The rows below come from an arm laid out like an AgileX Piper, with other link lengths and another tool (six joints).
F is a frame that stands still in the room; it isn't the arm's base.
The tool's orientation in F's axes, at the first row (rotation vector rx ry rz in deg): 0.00 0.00 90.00
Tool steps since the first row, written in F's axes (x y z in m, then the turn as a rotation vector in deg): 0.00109 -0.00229 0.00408 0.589 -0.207 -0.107; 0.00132 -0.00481 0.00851 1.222 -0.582 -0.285; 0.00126 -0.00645 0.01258 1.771 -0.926 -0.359; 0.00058 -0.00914 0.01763 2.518 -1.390 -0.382; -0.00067 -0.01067 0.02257 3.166 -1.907 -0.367; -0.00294 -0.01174 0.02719 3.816 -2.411 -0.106; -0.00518 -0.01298 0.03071 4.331 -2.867 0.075; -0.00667 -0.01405 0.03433 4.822 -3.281 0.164; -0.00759 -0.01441 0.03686 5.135 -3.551 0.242; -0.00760 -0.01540 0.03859 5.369 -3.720 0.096; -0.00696 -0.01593 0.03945 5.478 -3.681 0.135; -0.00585 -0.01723 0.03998 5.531 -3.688 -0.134
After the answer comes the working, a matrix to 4 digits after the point.
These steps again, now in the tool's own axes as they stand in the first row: -0.00229 -0.00109 0.00408 -0.207 -0.589 -0.107; -0.00481 -0.00132 0.00851 -0.582 -1.222 -0.285; -0.00645 -0.00126 0.01258 -0.926 -1.771 -0.359; -0.00914 -0.00058 0.01763 -1.390 -2.518 -0.382; -0.01067 0.00067 0.02257 -1.907 -3.166 -0.367; -0.01174 0.00294 0.02719 -2.411 -3.816 -0.106; -0.01298 0.00518 0.03071 -2.867 -4.331 0.075; -0.01405 0.00667 0.03433 -3.281 -4.822 0.164; -0.01441 0.00759 0.03686 -3.551 -5.135 0.242; -0.01540 0.00760 0.03859 -3.720 -5.369 0.096; -0.01593 0.00696 0.03945 -3.681 -5.478 0.135; -0.01723 0.00585 0.03998 -3.688 -5.531 -0.134
The tool's axes in the first row as the columns of a matrix, in F's axes (rounded; the answer above uses it unrounded):
0.0000 -1.0000 0.0000
1.0000 0.0000 0.0000
0.0000 0.0000 1.0000

